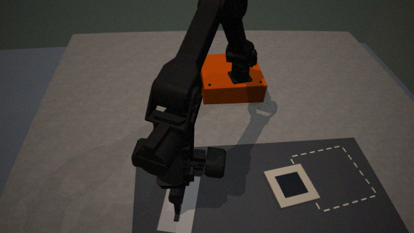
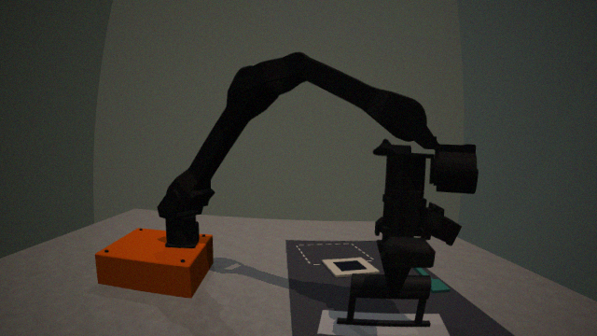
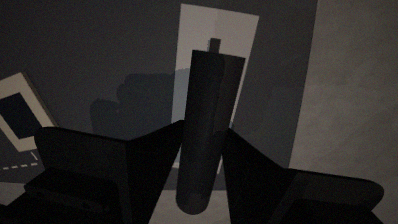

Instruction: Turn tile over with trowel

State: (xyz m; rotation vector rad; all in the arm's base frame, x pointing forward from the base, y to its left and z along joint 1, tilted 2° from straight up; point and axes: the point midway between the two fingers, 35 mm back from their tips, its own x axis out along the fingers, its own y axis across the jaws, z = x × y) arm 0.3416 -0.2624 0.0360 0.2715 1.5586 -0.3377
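Right now the trowel is 2 cm behind my gripper tip, 1 cm to the left of it and 2 cm below it. The rest, counted from my gripper tip: tile (4 cm ahead, 27 cm to the left, 6 cm below); flat teal strip (19 cm ahead, 16 cm to the left, 6 cm below); dark mat (5 cm ahead, 20 cm to the left, 8 cm below).
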